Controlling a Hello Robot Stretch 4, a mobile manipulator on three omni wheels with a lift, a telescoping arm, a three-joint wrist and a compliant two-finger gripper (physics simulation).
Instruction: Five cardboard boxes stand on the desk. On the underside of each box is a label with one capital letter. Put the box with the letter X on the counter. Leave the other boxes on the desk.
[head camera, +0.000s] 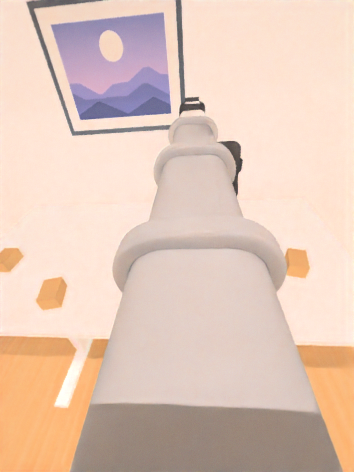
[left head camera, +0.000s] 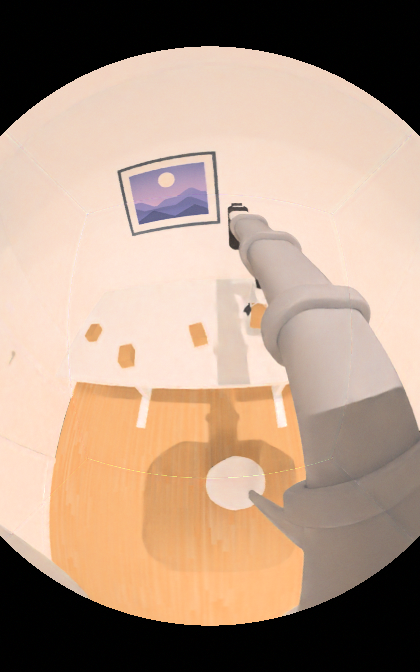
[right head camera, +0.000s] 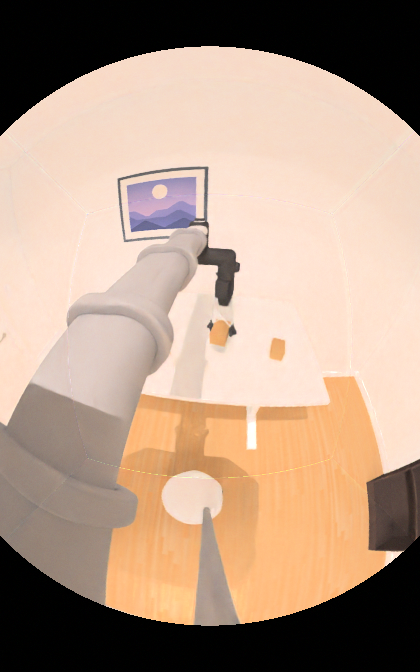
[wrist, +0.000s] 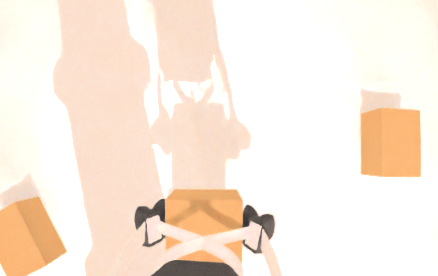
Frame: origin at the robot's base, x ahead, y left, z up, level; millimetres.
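Where they show: gripper, fingertip midpoint: (wrist: 205, 217).
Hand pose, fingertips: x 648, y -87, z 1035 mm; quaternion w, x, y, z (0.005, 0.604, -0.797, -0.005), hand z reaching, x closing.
Observation:
Each offset is from my fingertips to the top centre of the thing. Level surfaces: height alone.
My gripper (right head camera: 221, 328) (wrist: 205, 217) points down and is shut on an orange cardboard box {dx -19, dy +4, dz +48 mm} (left head camera: 258, 316) (right head camera: 219, 333) (wrist: 204, 200), held above the right half of the white desk {dz -112 mm} (head camera: 30, 315) (left head camera: 165, 370) (right head camera: 300, 390) (wrist: 310, 225). In the head camera view the arm hides gripper and held box. Another box {dx +19, dy -266, dz -62 mm} (head camera: 298, 263) (right head camera: 277, 349) (wrist: 400, 142) stands on the desk to the right. One box {dx -2, dy +256, dz -62 mm} (left head camera: 198, 334) (wrist: 30, 237) stands left of the gripper. Two more boxes, one {dx +57, dy +857, dz -62 mm} (head camera: 10, 259) (left head camera: 93, 332) and another {dx -109, dy +573, dz -62 mm} (head camera: 52, 293) (left head camera: 126, 355), stand farther left. No label shows. I cannot identify the counter.
The grey telescoping arm (head camera: 200, 310) (left head camera: 345, 370) (right head camera: 95, 345) reaches out over the desk. A framed mountain picture (head camera: 115, 75) (left head camera: 170, 195) (right head camera: 162, 205) hangs on the wall behind. A dark brown object (right head camera: 392, 515) shows at the right edge of the right head view.

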